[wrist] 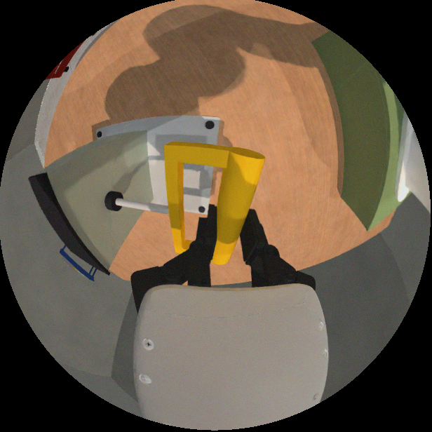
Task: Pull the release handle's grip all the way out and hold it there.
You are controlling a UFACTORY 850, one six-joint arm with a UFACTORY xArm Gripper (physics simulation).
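Note:
The release handle's yellow grip [241, 195] is a thick round bar joined to a rectangular yellow frame, near the middle of the wrist view. My gripper [228, 218] is shut on the round bar, with one black finger on each side; the left finger passes through the frame's opening. A pale rod [145, 205] runs from a black collar [114, 201] on the grey-green housing [100, 175] to the frame's left side. A stretch of the rod shows between collar and frame. The rod's inner end inside the housing is hidden.
The housing stands on a light grey base plate [175, 123] with dark bolts. A black edge piece [65, 220] and a small blue handle [77, 265] are at the left. A green block [360, 135] stands at the right. A red item [64, 62] is at upper left. The wooden top [285, 110] carries my arm's shadow.

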